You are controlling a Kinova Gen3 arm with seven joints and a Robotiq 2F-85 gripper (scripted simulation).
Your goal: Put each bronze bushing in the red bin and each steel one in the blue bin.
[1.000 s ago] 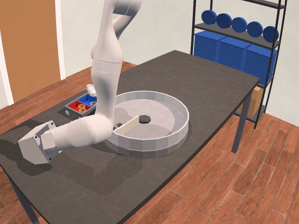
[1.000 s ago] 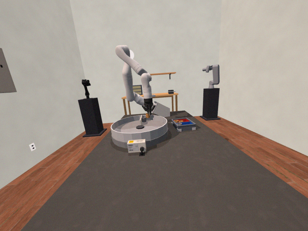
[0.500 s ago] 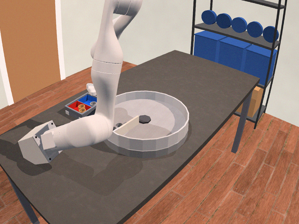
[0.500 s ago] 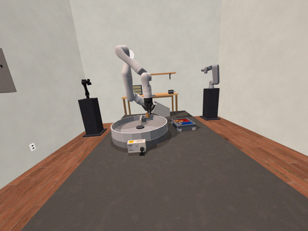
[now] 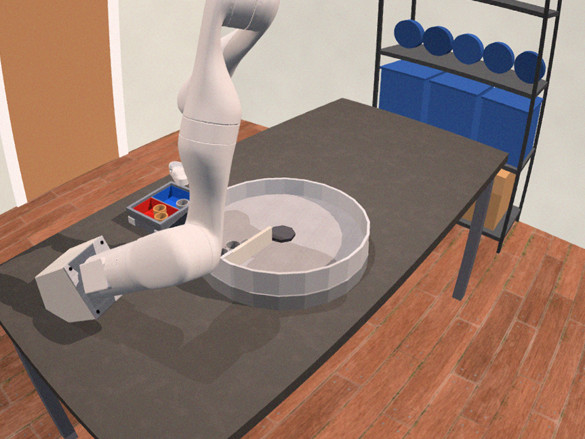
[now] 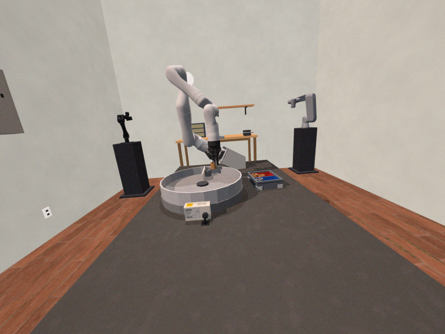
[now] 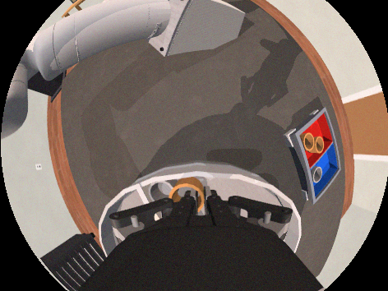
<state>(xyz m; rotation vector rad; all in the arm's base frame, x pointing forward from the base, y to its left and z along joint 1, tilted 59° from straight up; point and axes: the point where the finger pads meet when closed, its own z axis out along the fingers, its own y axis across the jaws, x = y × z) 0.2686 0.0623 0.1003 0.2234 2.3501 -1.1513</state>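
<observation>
Right now my hand is 28 cm to the right of the grey tray, 10 cm above it and 9 cm short of it. Also, from my hand: turntable: 17 cm ahead, 8 cm to the right, 7 cm below.
</observation>
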